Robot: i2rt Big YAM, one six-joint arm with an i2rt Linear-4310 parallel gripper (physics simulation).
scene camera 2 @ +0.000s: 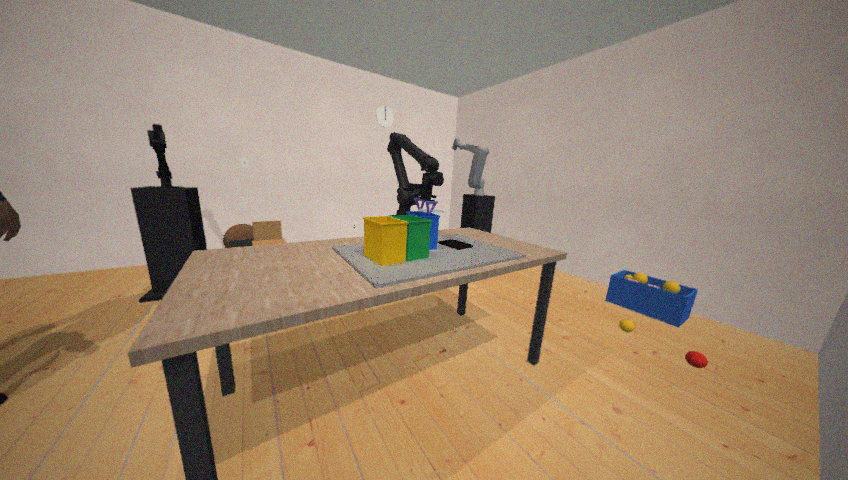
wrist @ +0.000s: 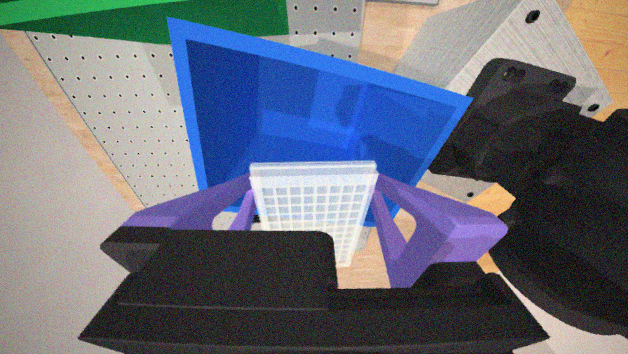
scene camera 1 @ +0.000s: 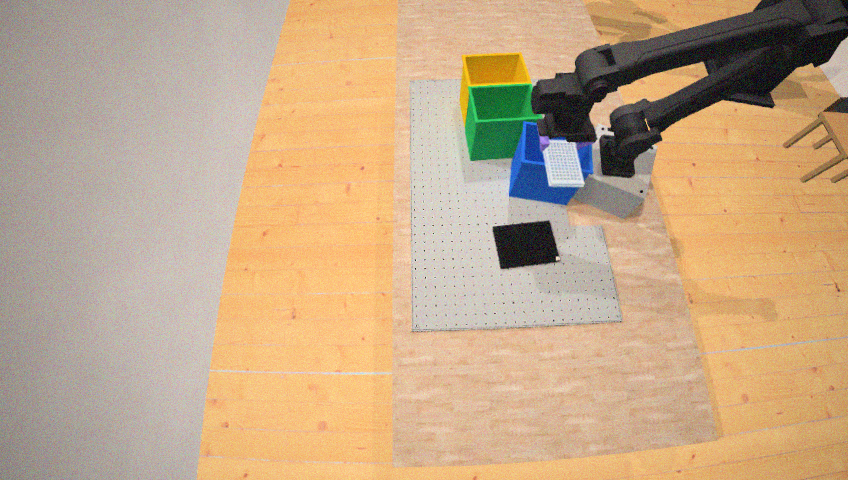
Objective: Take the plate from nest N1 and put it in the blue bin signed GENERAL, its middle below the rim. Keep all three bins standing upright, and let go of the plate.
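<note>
My gripper has purple fingers and is shut on the white gridded plate, gripping its two long sides near one end. In the scene camera 1 view the plate overlaps the opening and front wall of the blue bin. The fingertips are above the bin's rim. In the wrist view the plate covers part of the near rim; the open inside shows beyond it. The blue, green and yellow bins stand upright. The GENERAL sign is not readable.
A black pad lies on the grey perforated board. The green bin stands close behind the blue one. The arm's metal base block is right beside the blue bin.
</note>
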